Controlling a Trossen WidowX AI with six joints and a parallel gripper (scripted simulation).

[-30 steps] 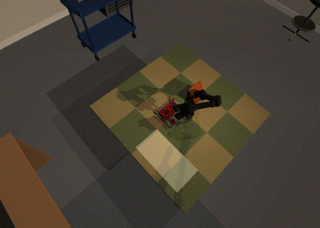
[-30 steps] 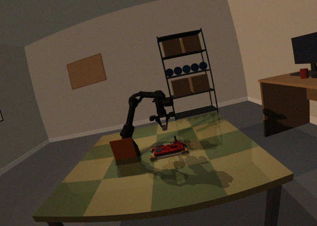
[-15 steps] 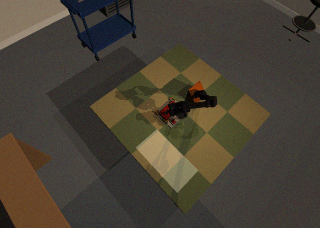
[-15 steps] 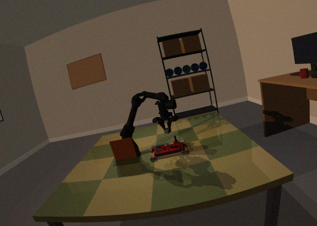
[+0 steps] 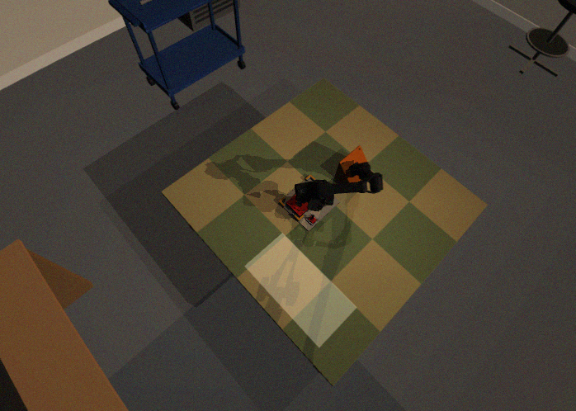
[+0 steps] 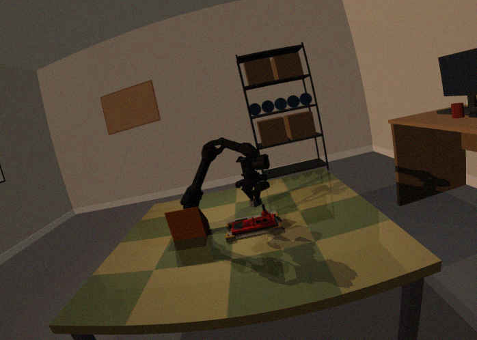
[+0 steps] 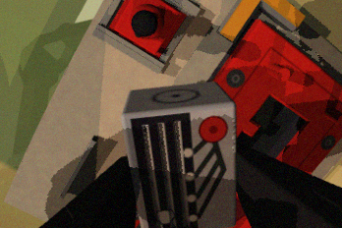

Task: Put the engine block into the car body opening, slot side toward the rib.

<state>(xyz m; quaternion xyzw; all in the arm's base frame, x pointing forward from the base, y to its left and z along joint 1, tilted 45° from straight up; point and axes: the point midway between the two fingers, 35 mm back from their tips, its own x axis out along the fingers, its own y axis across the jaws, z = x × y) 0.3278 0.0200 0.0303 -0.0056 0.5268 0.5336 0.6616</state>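
Now: the pale base plate 90 mm below my gripper tip, 60 mm to the right of it and 20 mm behind it. From my gripper tip the other things lie so: grey engine block 10 mm below.
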